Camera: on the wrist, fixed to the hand. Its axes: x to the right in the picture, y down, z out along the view.
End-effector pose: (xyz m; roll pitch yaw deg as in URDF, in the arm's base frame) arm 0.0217 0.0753 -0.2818 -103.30 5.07 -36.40
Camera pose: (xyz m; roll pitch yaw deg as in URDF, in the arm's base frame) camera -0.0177 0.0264 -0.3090 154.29 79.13 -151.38
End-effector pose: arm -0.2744 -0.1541 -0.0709 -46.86 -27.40 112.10
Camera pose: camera -0.2749 -0.1211 -0.1309 -36.03 37.34 178.14
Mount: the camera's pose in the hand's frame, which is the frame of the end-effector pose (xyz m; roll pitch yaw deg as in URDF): -0.0003 0.0410 -0.0548 -0.23 -3.46 89.57
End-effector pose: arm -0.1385 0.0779 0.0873 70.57 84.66 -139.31
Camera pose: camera -0.1113 0.0151 0.0895 88.27 -4.70 -123.29
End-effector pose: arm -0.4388 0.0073 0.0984 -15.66 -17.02 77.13
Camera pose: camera -0.4588 0.0307 0.0373 -17.73 11.53 163.09
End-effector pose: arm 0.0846 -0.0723 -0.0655 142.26 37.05 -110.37
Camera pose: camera 0.0714 -0.1111 -0.0107 137.17 -26.42 -177.69
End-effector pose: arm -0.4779 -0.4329 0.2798 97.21 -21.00 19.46
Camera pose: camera -0.5106 -0.3923 0.3241 -116.44 -66.94 -132.33
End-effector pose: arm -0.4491 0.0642 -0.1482 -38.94 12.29 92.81
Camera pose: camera -0.4458 0.0495 -0.2150 14.44 34.66 -169.07
